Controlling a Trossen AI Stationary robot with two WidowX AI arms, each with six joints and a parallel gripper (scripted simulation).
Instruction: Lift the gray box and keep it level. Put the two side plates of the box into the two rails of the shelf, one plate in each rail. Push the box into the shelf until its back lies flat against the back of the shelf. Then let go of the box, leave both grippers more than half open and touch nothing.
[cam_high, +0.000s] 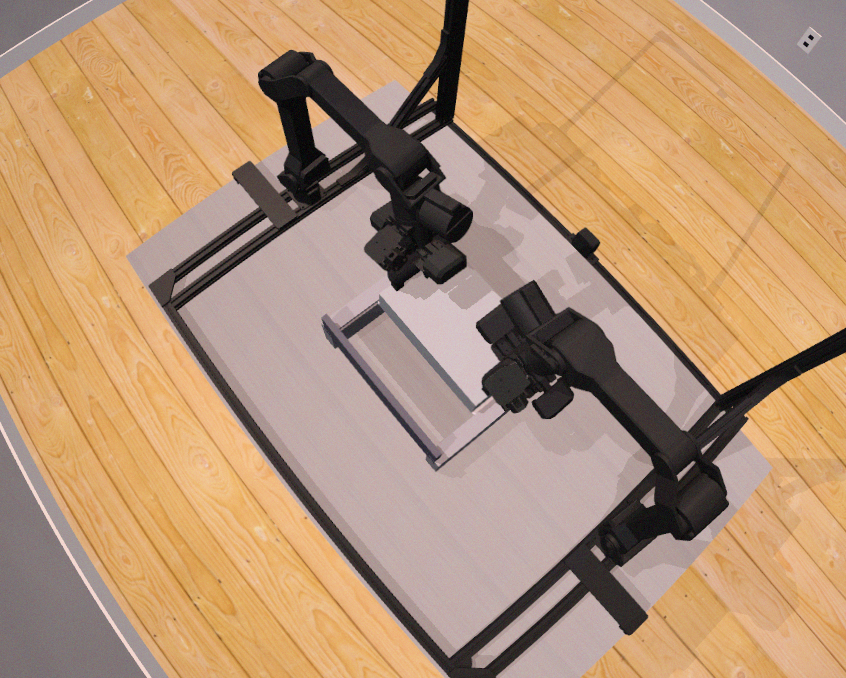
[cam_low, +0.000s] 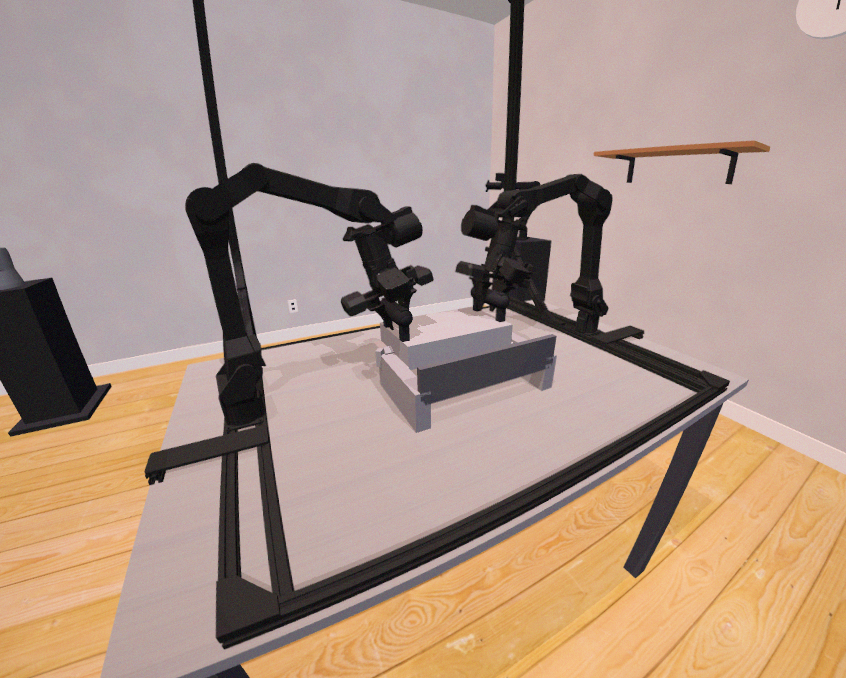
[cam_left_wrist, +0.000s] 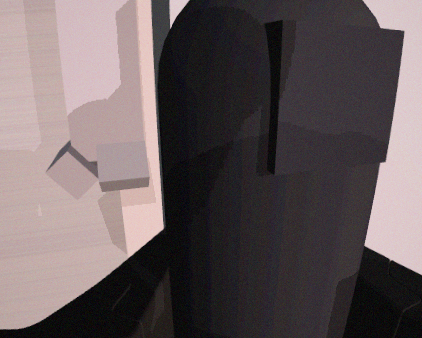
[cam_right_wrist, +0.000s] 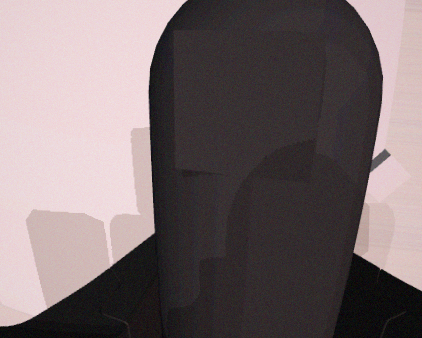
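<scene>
Now: the gray box 120 mm to the left of my right hand and 50 mm below it. The rest, counted from my right hand: dark back wall of shelf 180 mm ahead, 120 mm to the left, 70 mm below.
My left gripper is now 12 cm to the left of the gray box and 5 cm above it. Also, from my left hand: dark back wall of shelf 18 cm ahead, 12 cm to the right, 7 cm below.
</scene>
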